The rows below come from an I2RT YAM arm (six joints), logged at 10 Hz.
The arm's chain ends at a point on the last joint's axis. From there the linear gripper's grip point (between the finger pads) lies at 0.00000 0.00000 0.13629 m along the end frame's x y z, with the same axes.
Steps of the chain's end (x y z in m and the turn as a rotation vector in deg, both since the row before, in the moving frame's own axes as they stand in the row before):
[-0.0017, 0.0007, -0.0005, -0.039, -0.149, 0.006]
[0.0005, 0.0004, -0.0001, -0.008, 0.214, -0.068]
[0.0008, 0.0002, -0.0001, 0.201, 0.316, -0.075]
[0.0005, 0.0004, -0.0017, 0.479, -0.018, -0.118]
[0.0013, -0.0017, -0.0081, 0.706, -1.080, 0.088]
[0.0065, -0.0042, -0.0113, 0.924, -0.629, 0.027]
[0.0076, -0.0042, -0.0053, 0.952, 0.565, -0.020]
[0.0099, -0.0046, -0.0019, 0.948, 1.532, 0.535]
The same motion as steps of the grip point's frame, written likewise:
[-0.0021, 0.0008, -0.0005, -0.039, -0.149, 0.006]
[0.0010, 0.0004, -0.0001, -0.008, 0.214, -0.068]
[0.0016, -0.0003, -0.0001, 0.201, 0.316, -0.075]
[0.0005, -0.0007, -0.0017, 0.479, -0.018, -0.118]
[-0.0013, -0.0034, -0.0081, 0.706, -1.080, 0.088]
[0.0050, -0.0064, -0.0113, 0.924, -0.629, 0.027]
[0.0089, -0.0065, -0.0053, 0.952, 0.565, -0.020]
[0.0136, -0.0068, -0.0020, 0.948, 1.532, 0.535]

